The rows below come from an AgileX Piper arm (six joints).
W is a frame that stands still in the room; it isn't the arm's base.
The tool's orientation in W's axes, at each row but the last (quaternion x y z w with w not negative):
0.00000 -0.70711 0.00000 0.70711
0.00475 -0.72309 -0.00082 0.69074
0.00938 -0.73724 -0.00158 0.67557
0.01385 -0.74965 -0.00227 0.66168
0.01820 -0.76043 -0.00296 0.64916
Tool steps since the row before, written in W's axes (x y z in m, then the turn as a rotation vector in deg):
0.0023 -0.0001 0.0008 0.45 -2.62 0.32
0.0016 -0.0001 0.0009 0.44 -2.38 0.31
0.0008 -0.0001 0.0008 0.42 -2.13 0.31
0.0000 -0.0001 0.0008 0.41 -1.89 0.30
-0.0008 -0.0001 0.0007 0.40 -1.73 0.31
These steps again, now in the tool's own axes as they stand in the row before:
0.0008 -0.0001 -0.0023 0.32 -2.62 -0.45
0.0008 -0.0001 -0.0016 0.31 -2.38 -0.44
0.0007 -0.0001 -0.0009 0.31 -2.13 -0.42
0.0008 -0.0001 -0.0001 0.29 -1.89 -0.42
0.0008 -0.0001 0.0007 0.30 -1.73 -0.41

